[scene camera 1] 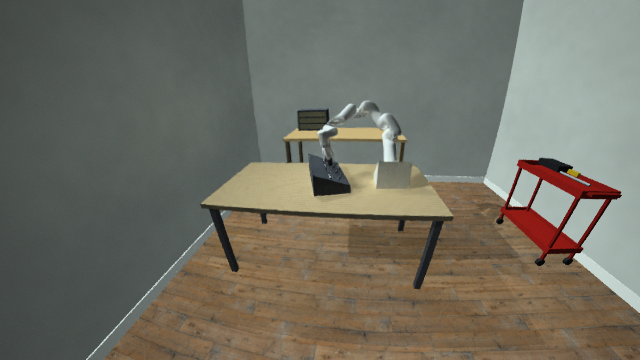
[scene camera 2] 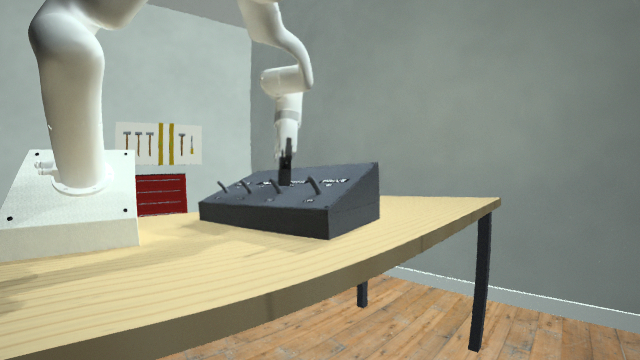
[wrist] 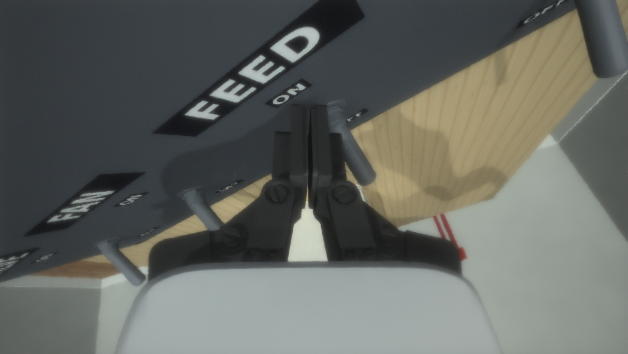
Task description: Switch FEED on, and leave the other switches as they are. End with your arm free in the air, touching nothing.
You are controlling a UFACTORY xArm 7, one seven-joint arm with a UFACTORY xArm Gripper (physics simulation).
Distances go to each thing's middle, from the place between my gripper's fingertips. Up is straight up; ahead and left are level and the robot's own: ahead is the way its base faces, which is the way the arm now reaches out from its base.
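There's a dark sloped switch console (scene camera 2: 348,198) here, and my hand's 60 mm to the right of it, 30 mm short of it and 30 mm above it.
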